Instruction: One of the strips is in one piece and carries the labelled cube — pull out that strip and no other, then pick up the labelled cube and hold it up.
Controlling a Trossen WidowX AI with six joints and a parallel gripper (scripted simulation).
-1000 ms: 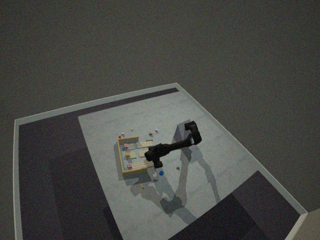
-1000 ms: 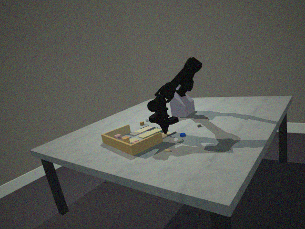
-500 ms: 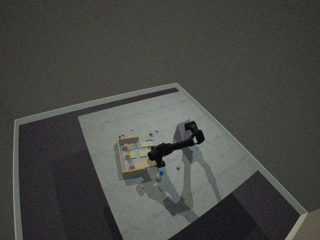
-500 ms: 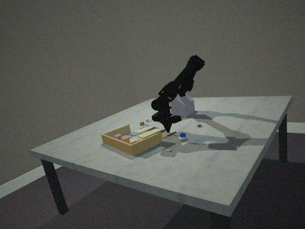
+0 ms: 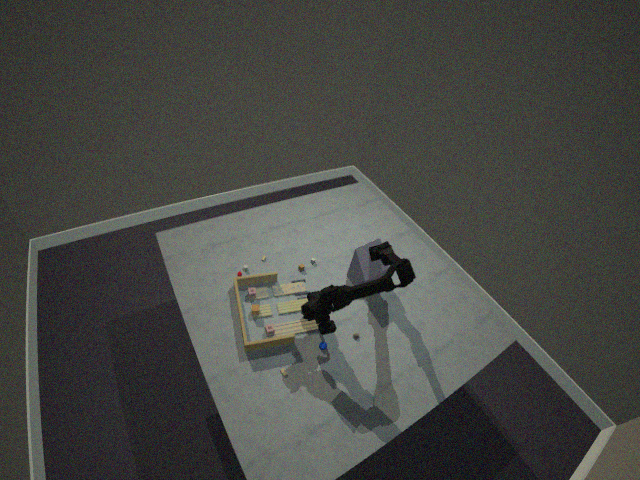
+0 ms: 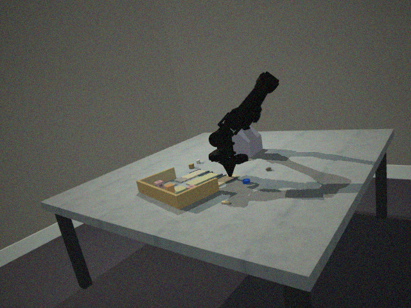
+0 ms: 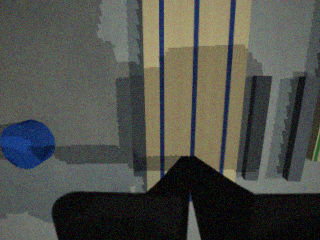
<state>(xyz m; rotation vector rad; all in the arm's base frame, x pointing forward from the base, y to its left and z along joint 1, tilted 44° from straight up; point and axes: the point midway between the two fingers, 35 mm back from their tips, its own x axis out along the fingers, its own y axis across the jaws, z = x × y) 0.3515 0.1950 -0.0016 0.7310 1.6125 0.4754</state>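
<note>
The brown bit lies 120 mm behind my gripper tip and 120 mm to the left of it. The rest, counted from my gripper tip: red piece (200 mm ahead, 360 mm to the right, 10 mm above); then blue disc (30 mm ahead, 100 mm to the left).
</note>
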